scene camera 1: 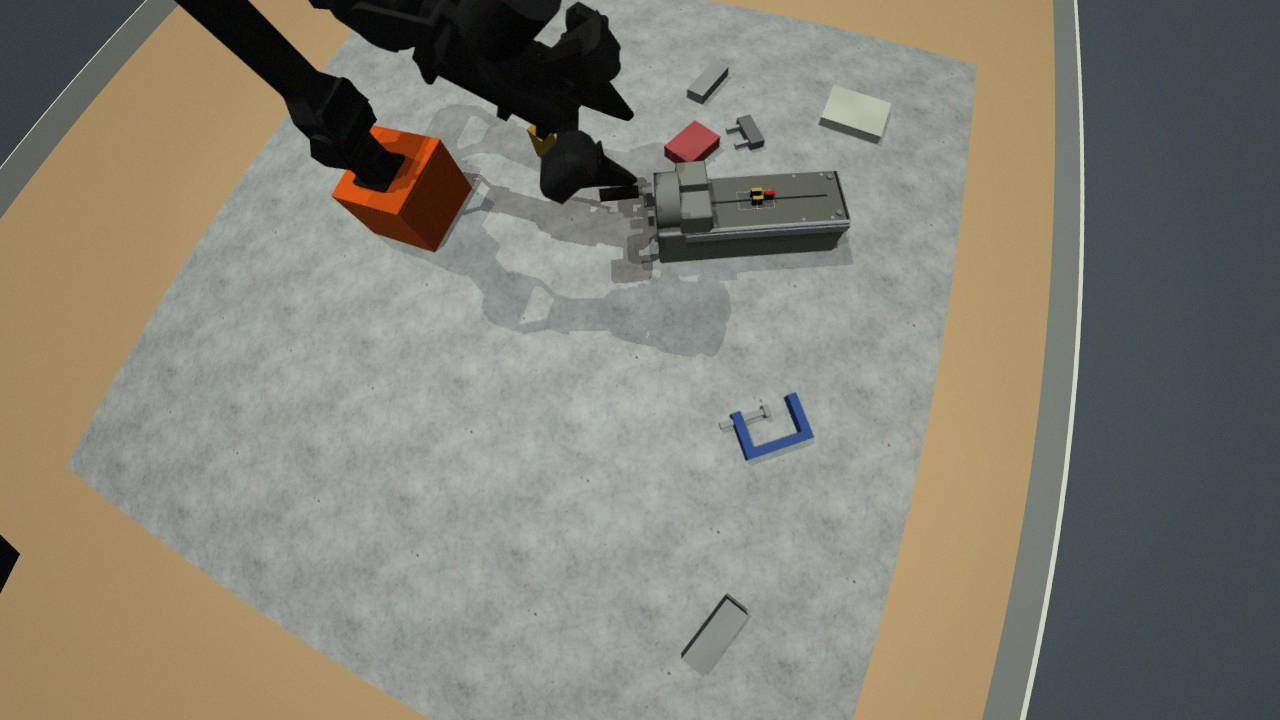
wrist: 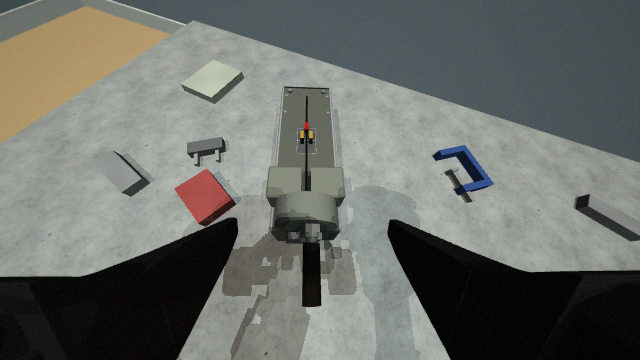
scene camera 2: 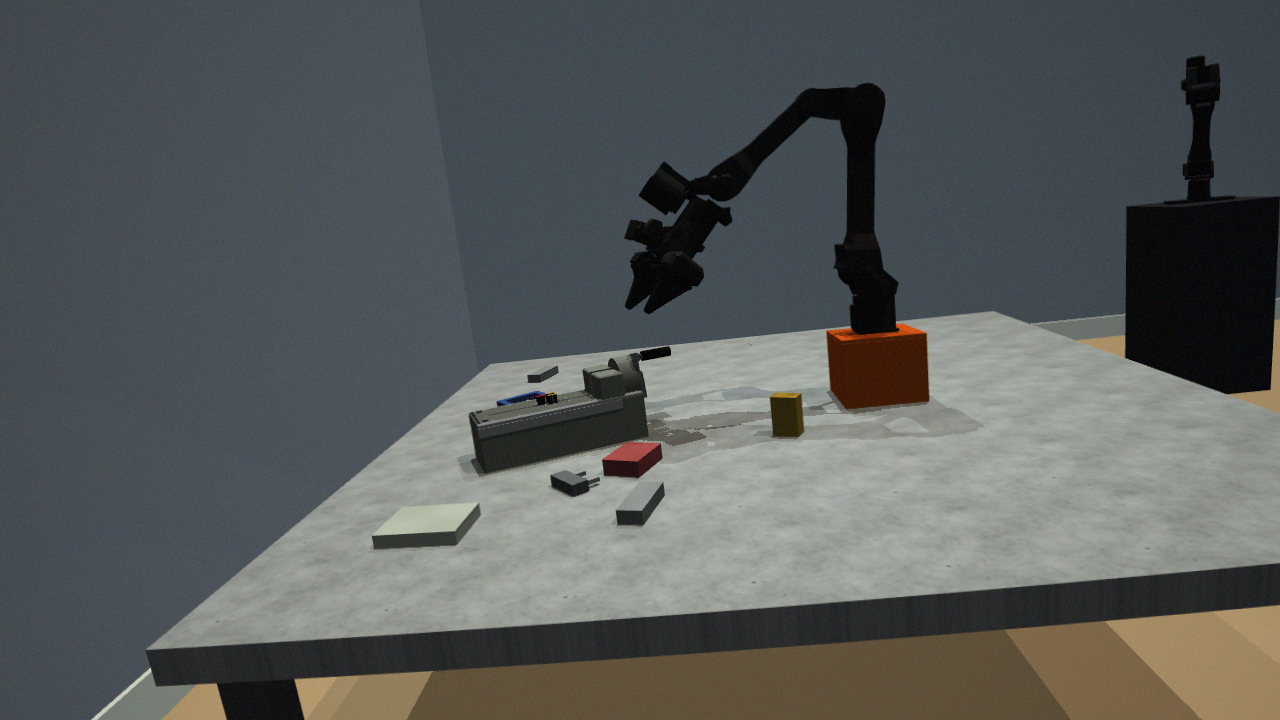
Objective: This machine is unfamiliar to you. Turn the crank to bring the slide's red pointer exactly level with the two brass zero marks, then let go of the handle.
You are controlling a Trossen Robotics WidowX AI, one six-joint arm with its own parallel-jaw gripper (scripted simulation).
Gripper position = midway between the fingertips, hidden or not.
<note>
My gripper [scene camera 1: 633,148] is open, with nothing in its grasp. Further things: a red block [scene camera 2: 633,459], a pale slab [scene camera 2: 444,524], a yellow block [scene camera 2: 786,408], a grey bar [scene camera 2: 638,506], a small dark clamp [scene camera 2: 573,484] and a grey bar [scene camera 1: 711,639].
The red block shows as well in scene camera 1 [scene camera 1: 694,143] and in the wrist view [wrist: 205,198]. The small dark clamp also shows in scene camera 1 [scene camera 1: 753,139]. My gripper also shows in the wrist view [wrist: 315,225] and in scene camera 2 [scene camera 2: 636,310]. The wrist view does not show the yellow block: it is out of frame.
</note>
